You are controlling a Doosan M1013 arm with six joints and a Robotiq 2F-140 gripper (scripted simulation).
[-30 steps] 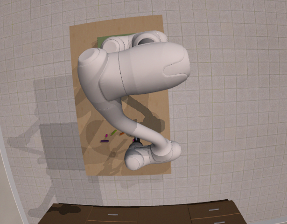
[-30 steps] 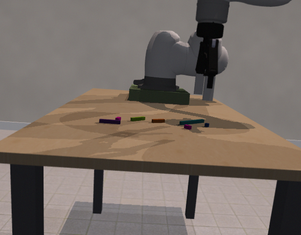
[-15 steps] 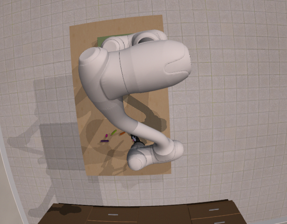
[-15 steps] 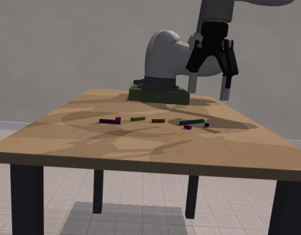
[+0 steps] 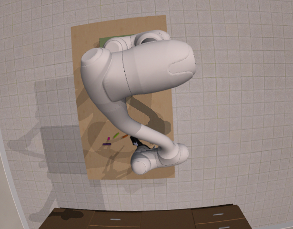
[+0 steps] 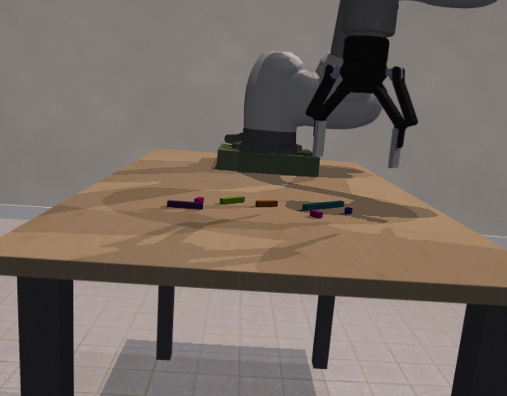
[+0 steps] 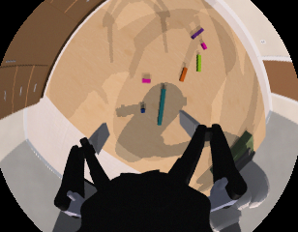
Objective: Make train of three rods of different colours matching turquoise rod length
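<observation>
Now: the blue rod 10 cm below my hand. Also, from my hand: orange rod (2 cm ahead, 15 cm to the right, 10 cm below); then lime rod (2 cm ahead, 21 cm to the right, 10 cm below); then turquoise rod (2 cm behind, 4 cm to the right, 10 cm below).
</observation>
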